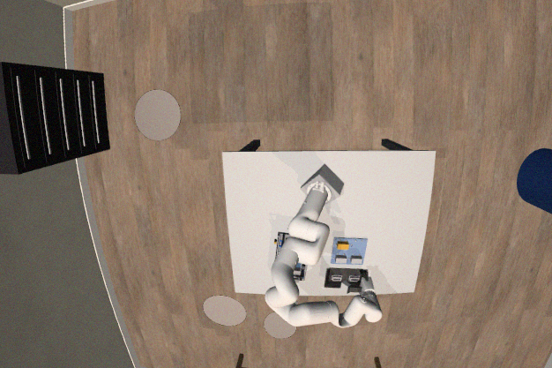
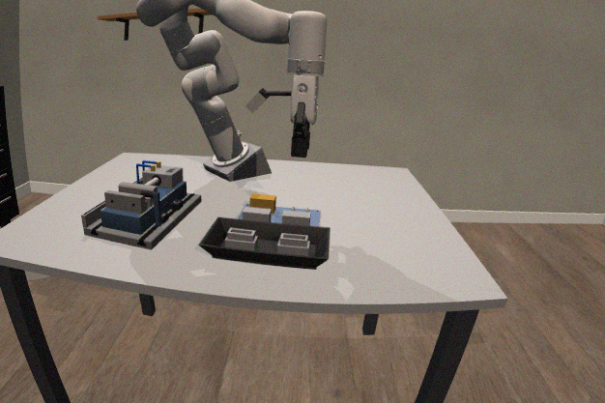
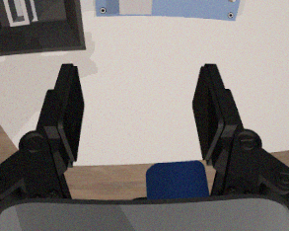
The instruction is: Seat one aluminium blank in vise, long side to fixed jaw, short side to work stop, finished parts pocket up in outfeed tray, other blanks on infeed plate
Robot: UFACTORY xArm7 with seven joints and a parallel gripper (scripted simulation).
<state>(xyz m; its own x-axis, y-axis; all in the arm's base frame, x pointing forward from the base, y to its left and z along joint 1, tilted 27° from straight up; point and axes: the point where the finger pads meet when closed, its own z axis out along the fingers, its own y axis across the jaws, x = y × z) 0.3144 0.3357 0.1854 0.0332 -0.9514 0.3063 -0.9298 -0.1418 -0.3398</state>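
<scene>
The aluminium blank is 17 cm below my hand. Also, from my hand: brass blank: 9 cm behind, 9 cm to the right, 17 cm below.
</scene>
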